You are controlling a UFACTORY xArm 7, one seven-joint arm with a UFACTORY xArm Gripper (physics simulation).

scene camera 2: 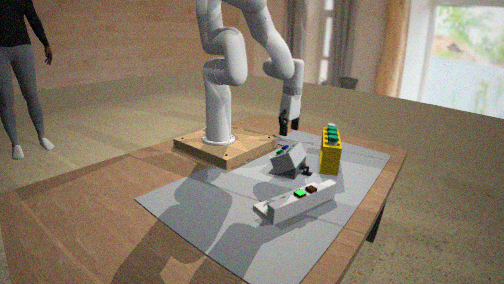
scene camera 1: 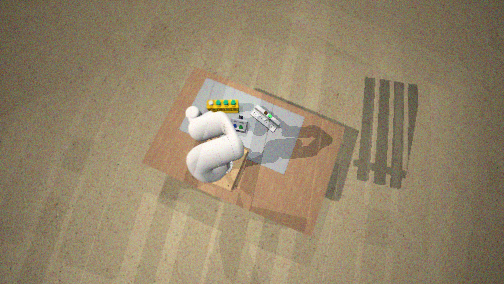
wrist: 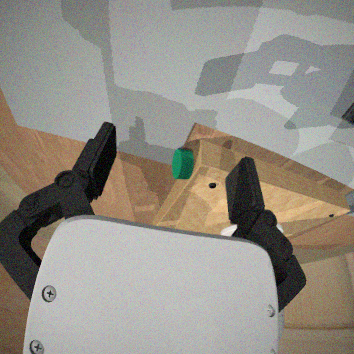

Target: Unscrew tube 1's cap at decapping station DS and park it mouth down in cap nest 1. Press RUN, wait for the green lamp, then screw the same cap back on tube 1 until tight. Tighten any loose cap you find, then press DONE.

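Seen in the pictures: gripper, fingertip midpoint: point(scene camera 2: 288, 132) point(wrist: 177, 152); arm's base, origin of the base link: point(scene camera 2: 218, 140).
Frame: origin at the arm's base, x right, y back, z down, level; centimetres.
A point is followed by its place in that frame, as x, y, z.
Observation:
My gripper point(scene camera 2: 289, 131) @[-22.7, -16.9, -2.2] point(wrist: 177, 152) @[-22.7, -16.9, -2.2] is open and empty, above the table beside the wooden base's corner. A loose green cap point(wrist: 183, 163) @[-20.6, -12.7, 0.6] lies by that corner and shows between the spread fingers in the wrist view, beyond them and not gripped; whether it is upright is unclear. The yellow rack point(scene camera 1: 223, 109) @[-20.6, -36.4, 2.9] point(scene camera 2: 330, 158) @[-10.4, -42.2, -2.4] holds a tube with a whitish, uncapped top point(scene camera 1: 210, 103) @[-26.8, -32.8, -8.4] at one end and several green-capped tubes. The long pale block point(scene camera 1: 261, 121) @[9.7, -40.9, 2.1] point(scene camera 2: 303, 203) @[13.6, -47.5, 0.7] has a bright green lamp point(scene camera 1: 270, 116) @[14.1, -46.0, -2.0] point(scene camera 2: 300, 193) @[14.1, -46.6, -2.0] and a dark brown one. Tube numbers are unreadable.
The sloped grey box point(scene camera 1: 241, 125) @[-1.3, -29.7, -3.9] point(scene camera 2: 289, 160) @[0.9, -33.9, -2.6] has blue and green buttons, with a small black fixture point(scene camera 2: 306, 171) @[-5.4, -36.7, 2.4] beside it. The wooden base point(scene camera 2: 225, 157) @[9.4, -14.4, 0.0] point(wrist: 280, 200) @[-6.1, -12.6, 0.0] carries the arm. A grey mat point(scene camera 1: 292, 140) @[37.1, -38.7, 3.3] point(scene camera 2: 280, 250) @[28.4, -52.0, 3.3] lies under the rack, box and block.

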